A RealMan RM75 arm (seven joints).
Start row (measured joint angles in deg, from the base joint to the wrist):
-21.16 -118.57 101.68 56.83 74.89 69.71 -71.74
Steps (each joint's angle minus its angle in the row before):
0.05 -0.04 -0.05 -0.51 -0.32 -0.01 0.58
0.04 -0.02 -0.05 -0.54 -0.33 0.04 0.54
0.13 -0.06 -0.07 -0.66 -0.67 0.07 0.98
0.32 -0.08 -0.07 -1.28 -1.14 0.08 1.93
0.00 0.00 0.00 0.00 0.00 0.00 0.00
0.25 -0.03 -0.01 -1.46 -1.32 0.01 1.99
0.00 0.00 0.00 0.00 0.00 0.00 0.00
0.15 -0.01 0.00 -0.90 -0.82 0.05 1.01
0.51 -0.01 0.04 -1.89 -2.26 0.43 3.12
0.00 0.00 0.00 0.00 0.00 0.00 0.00
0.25 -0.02 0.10 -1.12 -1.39 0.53 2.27
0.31 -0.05 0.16 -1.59 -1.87 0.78 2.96
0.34 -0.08 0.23 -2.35 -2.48 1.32 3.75
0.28 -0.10 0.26 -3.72 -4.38 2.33 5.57
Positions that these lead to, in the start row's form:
-21.11 -118.61 101.63 56.32 74.57 69.70 -71.16
-21.07 -118.63 101.58 55.78 74.24 69.74 -70.62
-20.94 -118.69 101.51 55.12 73.57 69.81 -69.64
-20.62 -118.77 101.44 53.84 72.43 69.89 -67.71
-20.62 -118.77 101.44 53.84 72.43 69.89 -67.71
-20.37 -118.80 101.43 52.38 71.11 69.90 -65.72
-20.37 -118.80 101.43 52.38 71.11 69.90 -65.72
-20.22 -118.81 101.43 51.48 70.29 69.95 -64.71
-19.71 -118.82 101.47 49.59 68.03 70.38 -61.59
-19.71 -118.82 101.47 49.59 68.03 70.38 -61.59
-19.46 -118.84 101.57 48.47 66.64 70.91 -59.32
-19.15 -118.89 101.73 46.88 64.77 71.69 -56.36
-18.81 -118.97 101.96 44.53 62.29 73.01 -52.61
-18.53 -119.07 102.22 40.81 57.91 75.34 -47.04

